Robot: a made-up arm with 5 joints.
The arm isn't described. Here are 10 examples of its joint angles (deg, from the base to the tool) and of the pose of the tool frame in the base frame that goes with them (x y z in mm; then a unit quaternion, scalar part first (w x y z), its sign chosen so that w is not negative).
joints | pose
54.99 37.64 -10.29 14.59 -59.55 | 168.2 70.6 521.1 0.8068 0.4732 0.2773 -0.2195
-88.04 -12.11 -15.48 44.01 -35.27 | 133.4 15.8 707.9 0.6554 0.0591 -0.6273 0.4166
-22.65 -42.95 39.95 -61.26 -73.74 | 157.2 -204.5 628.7 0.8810 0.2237 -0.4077 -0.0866
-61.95 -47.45 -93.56 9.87 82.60 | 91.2 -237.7 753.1 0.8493 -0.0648 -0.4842 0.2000
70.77 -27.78 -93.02 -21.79 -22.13 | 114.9 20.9 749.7 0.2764 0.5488 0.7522 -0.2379
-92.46 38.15 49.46 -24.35 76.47 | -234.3 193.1 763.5 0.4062 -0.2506 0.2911 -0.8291
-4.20 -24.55 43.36 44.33 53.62 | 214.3 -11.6 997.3 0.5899 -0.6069 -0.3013 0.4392
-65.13 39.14 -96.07 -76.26 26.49 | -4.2 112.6 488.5 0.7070 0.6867 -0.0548 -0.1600
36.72 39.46 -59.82 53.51 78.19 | 238.9 -228.3 799.9 0.9563 -0.2129 -0.1562 -0.1257
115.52 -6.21 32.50 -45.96 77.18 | 506.4 235.8 533.0 0.1691 -0.7044 0.2084 0.6571
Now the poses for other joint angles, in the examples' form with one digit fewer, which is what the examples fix.
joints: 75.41 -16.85 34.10 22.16 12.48
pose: 459 -29 526 0.668 -0.070 0.350 0.653
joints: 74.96 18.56 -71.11 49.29 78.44
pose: 369 -194 597 0.981 -0.027 0.173 0.084
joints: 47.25 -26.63 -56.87 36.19 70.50
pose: 435 -149 601 0.915 0.166 0.067 0.363
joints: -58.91 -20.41 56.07 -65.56 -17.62
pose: -201 -117 587 0.555 -0.193 -0.494 -0.641
